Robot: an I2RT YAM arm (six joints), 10 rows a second.
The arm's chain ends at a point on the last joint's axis. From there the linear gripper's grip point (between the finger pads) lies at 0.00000 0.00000 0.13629 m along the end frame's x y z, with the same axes.
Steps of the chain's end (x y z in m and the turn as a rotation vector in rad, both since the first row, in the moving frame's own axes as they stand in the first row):
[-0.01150, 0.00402, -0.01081, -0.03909, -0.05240, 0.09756]
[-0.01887, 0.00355, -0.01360, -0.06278, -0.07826, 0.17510]
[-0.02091, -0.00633, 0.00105, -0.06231, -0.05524, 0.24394]
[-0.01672, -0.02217, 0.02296, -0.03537, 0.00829, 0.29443]
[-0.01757, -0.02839, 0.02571, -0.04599, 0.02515, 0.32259]
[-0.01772, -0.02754, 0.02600, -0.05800, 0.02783, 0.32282]
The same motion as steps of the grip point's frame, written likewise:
[-0.01888, 0.00899, -0.01110, -0.03909, -0.05240, 0.09756]
[-0.03021, 0.01112, -0.01428, -0.06278, -0.07826, 0.17510]
[-0.02939, 0.00116, 0.00058, -0.06231, -0.05524, 0.24394]
[-0.01631, -0.01725, 0.02287, -0.03537, 0.00829, 0.29443]
[-0.01521, -0.02169, 0.02552, -0.04599, 0.02515, 0.32259]
[-0.01526, -0.01917, 0.02572, -0.05800, 0.02783, 0.32282]

